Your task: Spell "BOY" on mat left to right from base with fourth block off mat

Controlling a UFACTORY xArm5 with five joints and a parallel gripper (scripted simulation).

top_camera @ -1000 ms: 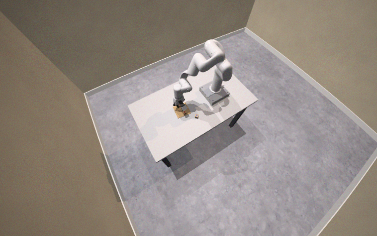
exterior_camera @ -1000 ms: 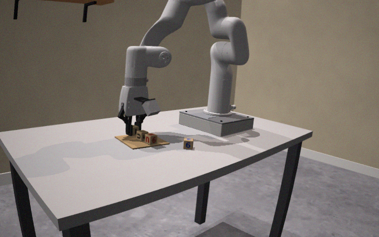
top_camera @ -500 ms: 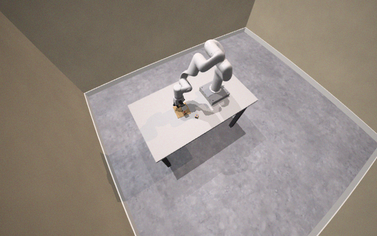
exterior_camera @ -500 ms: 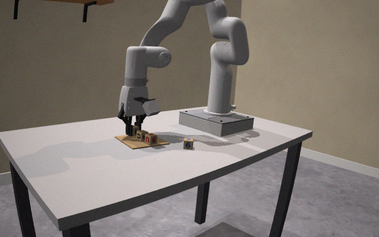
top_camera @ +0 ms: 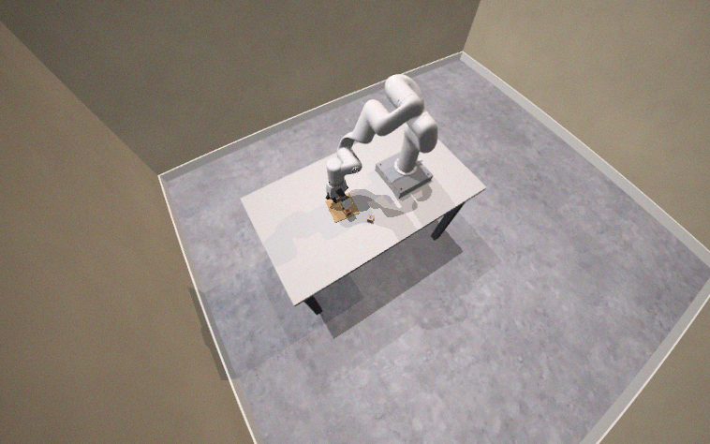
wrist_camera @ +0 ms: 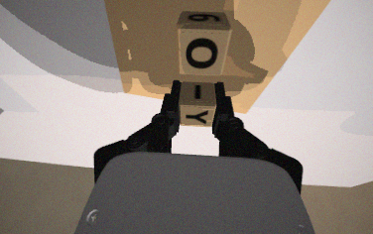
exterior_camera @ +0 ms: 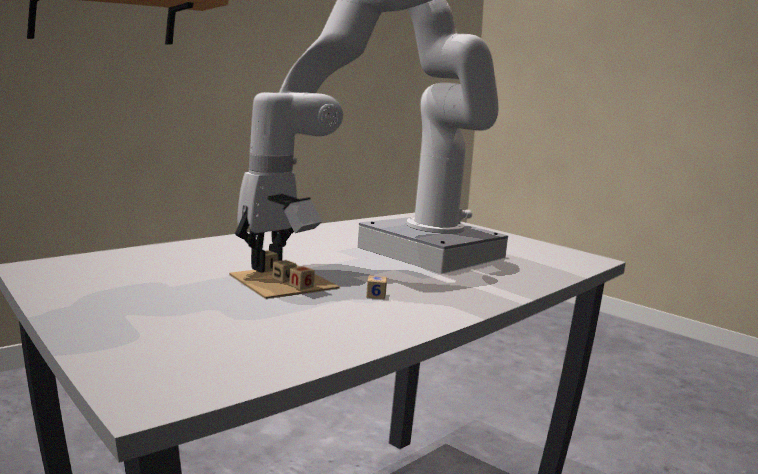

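Now: hand 10 mm past the wooden block, 50 mm to the right of it and 10 mm above it. The rest, counted from my hand: tan mat (50 mm to the left, 30 mm below).
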